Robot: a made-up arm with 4 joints. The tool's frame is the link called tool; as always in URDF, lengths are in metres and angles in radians.
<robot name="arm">
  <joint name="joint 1" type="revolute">
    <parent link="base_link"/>
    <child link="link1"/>
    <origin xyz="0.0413 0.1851 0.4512"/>
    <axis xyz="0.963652 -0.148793 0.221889"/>
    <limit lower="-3.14" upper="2.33" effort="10" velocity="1.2"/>
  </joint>
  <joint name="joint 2" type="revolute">
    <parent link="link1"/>
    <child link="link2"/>
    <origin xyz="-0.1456 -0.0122 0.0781"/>
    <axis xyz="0 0 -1"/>
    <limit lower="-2.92" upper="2.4" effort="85" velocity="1.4"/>
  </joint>
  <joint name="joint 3" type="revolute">
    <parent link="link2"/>
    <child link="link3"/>
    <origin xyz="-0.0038 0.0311 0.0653"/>
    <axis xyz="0 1 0"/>
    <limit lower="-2.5" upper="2.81" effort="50" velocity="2.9"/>
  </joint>
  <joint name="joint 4" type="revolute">
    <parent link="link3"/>
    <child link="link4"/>
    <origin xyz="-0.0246 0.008 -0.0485"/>
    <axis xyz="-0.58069 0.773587 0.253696"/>
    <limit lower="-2.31" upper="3.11" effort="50" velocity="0.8"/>
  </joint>
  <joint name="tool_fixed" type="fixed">
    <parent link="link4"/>
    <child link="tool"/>
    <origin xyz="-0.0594 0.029 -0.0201" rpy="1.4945 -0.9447 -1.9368"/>
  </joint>
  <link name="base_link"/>
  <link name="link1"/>
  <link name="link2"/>
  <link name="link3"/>
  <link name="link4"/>
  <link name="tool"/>
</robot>
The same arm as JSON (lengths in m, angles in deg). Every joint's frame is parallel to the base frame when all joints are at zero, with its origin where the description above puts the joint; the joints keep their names.
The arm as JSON. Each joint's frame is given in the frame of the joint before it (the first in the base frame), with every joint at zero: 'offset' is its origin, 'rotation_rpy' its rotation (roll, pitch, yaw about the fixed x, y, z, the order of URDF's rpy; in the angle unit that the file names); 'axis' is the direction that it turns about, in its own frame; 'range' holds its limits. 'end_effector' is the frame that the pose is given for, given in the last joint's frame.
{"length_unit": "m", "angle_unit": "deg", "chain": [
  {"id": "joint 1", "offset": [0.0413, 0.1851, 0.4512], "rotation_rpy": [0.0, 0.0, 0.0], "axis": [0.963652, -0.148793, 0.221889], "range": [-179.91, 133.5]},
  {"id": "joint 2", "offset": [-0.1456, -0.0122, 0.0781], "rotation_rpy": [0.0, 0.0, 0.0], "axis": [0.0, 0.0, -1.0], "range": [-167.3, 137.51]},
  {"id": "joint 3", "offset": [-0.0038, 0.0311, 0.0653], "rotation_rpy": [0.0, 0.0, 0.0], "axis": [0.0, 1.0, 0.0], "range": [-143.24, 161.0]},
  {"id": "joint 4", "offset": [-0.0246, 0.008, -0.0485], "rotation_rpy": [0.0, 0.0, 0.0], "axis": [-0.58069, 0.773587, 0.253696], "range": [-132.35, 178.19]}
], "end_effector": {"offset": [-0.0594, 0.029, -0.0201], "rotation_rpy": [85.63, -54.13, -110.97]}}

